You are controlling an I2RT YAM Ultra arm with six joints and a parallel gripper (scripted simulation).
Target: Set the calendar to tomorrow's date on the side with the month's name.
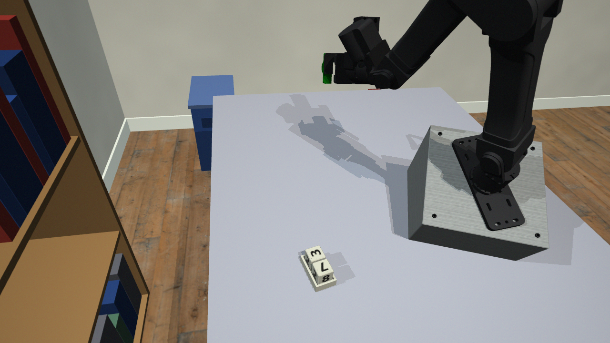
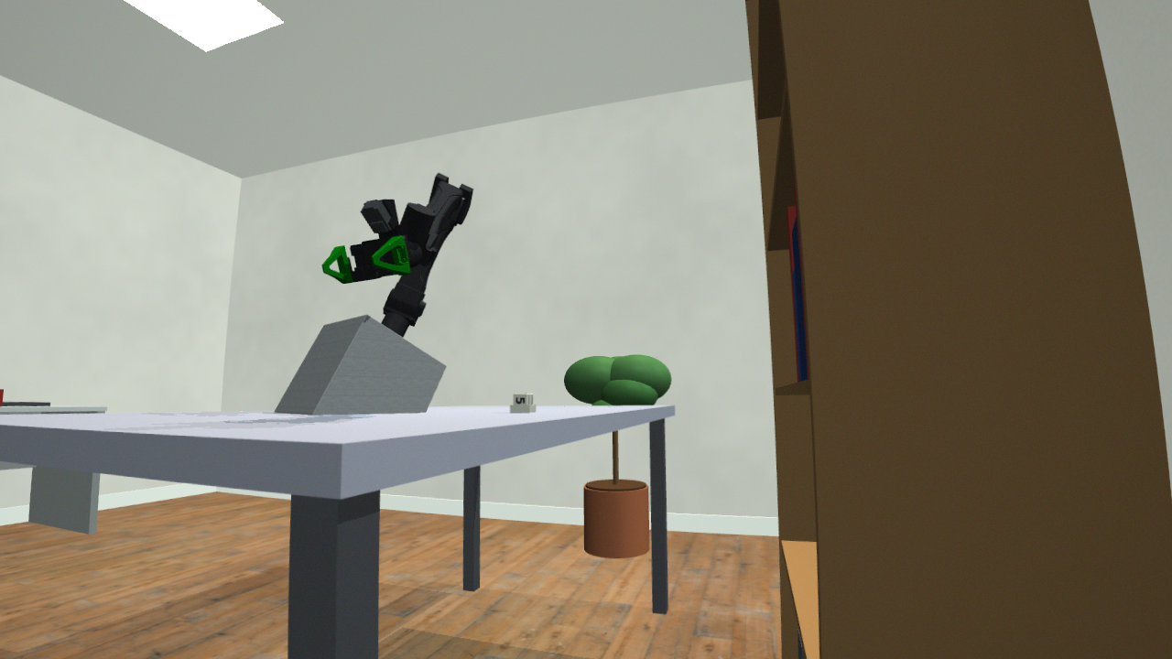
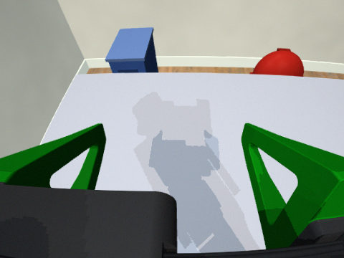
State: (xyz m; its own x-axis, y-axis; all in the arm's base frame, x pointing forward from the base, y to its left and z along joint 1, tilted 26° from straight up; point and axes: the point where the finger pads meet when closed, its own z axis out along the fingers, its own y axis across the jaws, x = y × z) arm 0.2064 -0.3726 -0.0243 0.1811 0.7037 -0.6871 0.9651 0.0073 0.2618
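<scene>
Now: hand 12 cm short of the tray, 41 cm to the right of it and 24 cm above it.
</scene>
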